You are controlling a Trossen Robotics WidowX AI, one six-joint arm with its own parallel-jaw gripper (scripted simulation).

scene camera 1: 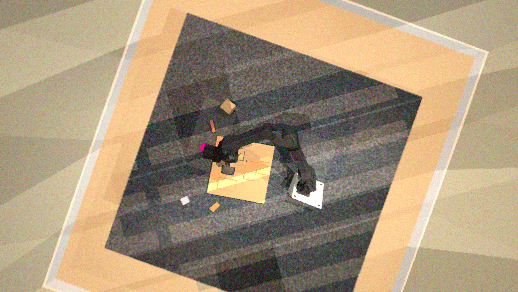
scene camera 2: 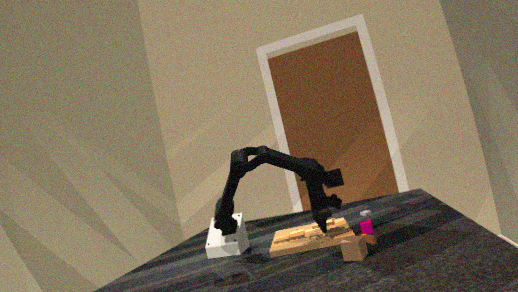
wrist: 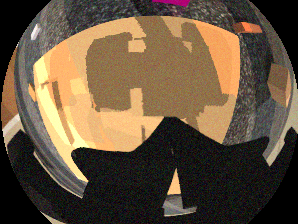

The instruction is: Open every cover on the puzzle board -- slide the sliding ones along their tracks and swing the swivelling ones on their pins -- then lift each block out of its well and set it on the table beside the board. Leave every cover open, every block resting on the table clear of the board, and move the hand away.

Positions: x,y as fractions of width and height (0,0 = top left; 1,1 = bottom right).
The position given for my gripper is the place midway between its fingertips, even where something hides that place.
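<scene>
My gripper (scene camera 2: 0.63,0.80) is shut and holds nothing, and I see the gripper (wrist: 0.57,0.54) as well. A tan wooden puzzle board (scene camera 1: 0.49,0.65) is there too. I find the board (scene camera 2: 0.58,0.84) again, and the wrist view also gives me the board (wrist: 0.31,0.30).
</scene>
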